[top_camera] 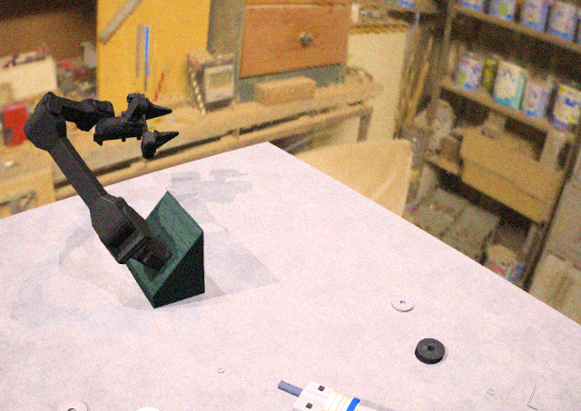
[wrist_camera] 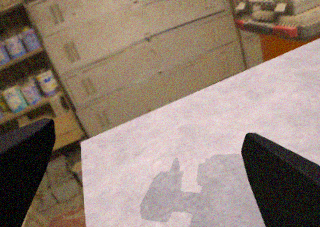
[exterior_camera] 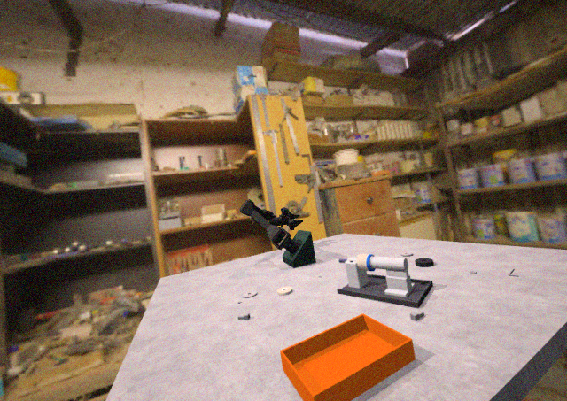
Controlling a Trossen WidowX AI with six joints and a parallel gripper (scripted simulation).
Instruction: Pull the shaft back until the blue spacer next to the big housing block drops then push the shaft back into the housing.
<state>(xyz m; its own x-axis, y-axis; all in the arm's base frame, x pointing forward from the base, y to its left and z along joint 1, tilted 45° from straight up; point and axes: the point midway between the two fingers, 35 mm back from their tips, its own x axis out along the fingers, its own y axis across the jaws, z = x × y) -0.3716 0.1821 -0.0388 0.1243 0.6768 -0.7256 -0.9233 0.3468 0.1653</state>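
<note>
My gripper tip is 82 cm short of the shaft, 11 cm to the left of it and 11 cm above it. The rest, counted from my gripper tip: black ring 78 cm ahead, 18 cm below, 16 cm to the left; white disc 67 cm ahead, 35 cm to the right, 19 cm below; blue spacer 84 cm ahead, 11 cm below, 10 cm to the right.
</note>
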